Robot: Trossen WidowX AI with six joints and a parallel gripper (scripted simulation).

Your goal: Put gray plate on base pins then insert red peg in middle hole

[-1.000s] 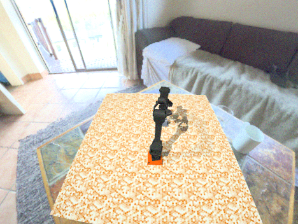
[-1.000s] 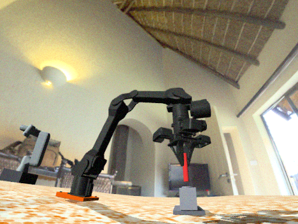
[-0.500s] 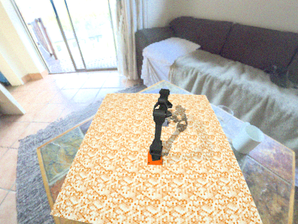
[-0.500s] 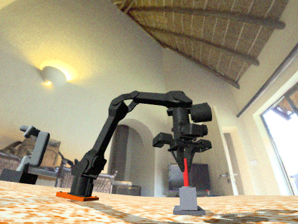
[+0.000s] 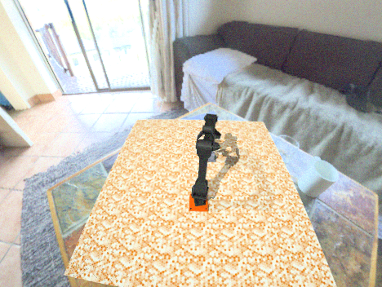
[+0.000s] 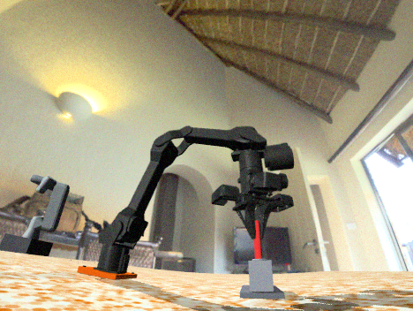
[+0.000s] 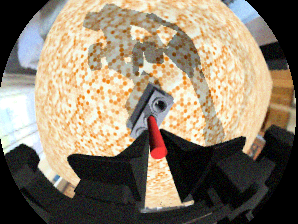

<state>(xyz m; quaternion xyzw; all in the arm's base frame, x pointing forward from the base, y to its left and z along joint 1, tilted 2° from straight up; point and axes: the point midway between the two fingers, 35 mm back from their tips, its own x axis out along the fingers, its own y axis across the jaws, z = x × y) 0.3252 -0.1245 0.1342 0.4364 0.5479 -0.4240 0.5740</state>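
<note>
The red peg is right at my gripper tip. The rest, counted from my gripper tip: gray base (90 mm below); gray plate (50 mm below).
</note>
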